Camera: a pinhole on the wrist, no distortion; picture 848 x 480 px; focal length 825.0 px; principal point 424.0 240.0 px. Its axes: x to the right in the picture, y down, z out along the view. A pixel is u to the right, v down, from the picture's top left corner.
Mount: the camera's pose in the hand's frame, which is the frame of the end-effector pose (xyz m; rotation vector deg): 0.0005 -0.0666 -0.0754 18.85 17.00 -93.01
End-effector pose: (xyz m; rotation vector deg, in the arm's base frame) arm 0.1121 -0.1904 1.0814 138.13 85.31 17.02
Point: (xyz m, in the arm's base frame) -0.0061 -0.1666 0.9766
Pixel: 554.4 94.1
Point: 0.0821 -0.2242 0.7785
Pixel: 219.2 133.5
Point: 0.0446 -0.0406 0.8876
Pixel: outside the picture
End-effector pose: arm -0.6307 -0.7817 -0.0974 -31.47 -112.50 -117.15
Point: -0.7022 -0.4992 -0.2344
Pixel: 332.8 320.9
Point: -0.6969 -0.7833 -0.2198
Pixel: 808.2 345.9
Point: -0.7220 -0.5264 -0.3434
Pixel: 581.5 265.3
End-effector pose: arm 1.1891 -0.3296 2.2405 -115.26 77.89 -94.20
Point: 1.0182 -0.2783 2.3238
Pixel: behind the camera
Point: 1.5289 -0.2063 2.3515
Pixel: 708.9 207.7
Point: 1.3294 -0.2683 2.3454
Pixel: 653.6 368.7
